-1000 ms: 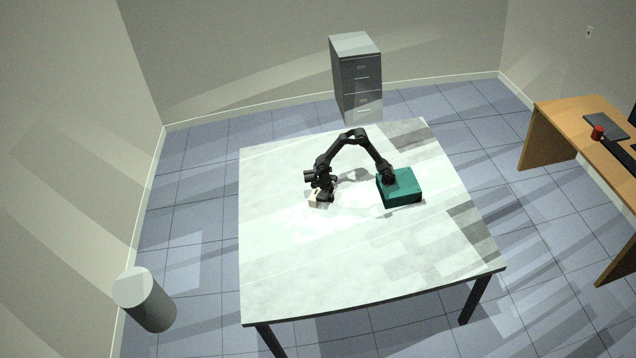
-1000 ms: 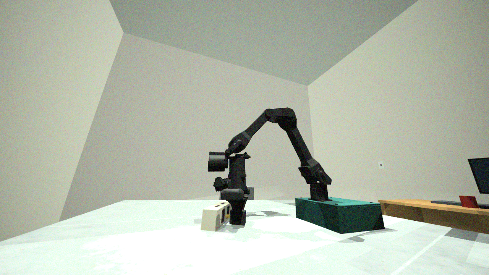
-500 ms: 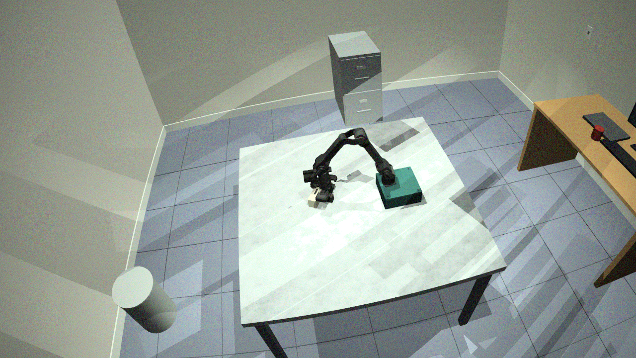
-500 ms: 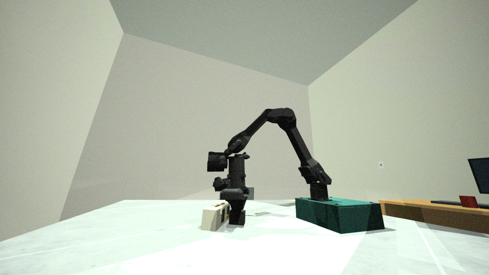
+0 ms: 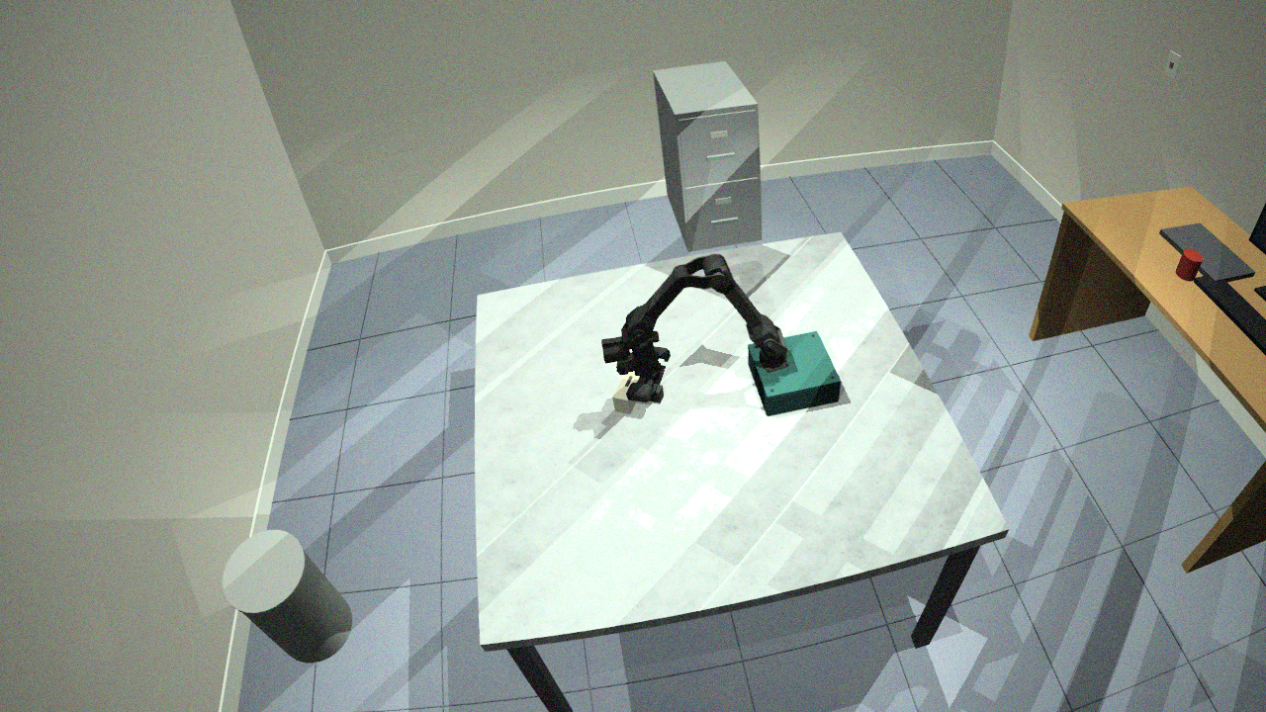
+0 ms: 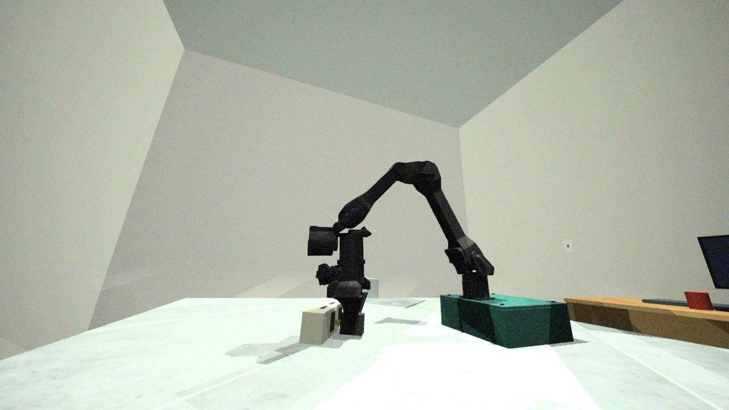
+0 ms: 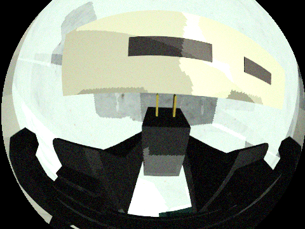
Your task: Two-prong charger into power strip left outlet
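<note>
My gripper tip is 1 cm to the left of the charger, 1 cm below it and 1 cm short of it.
</note>
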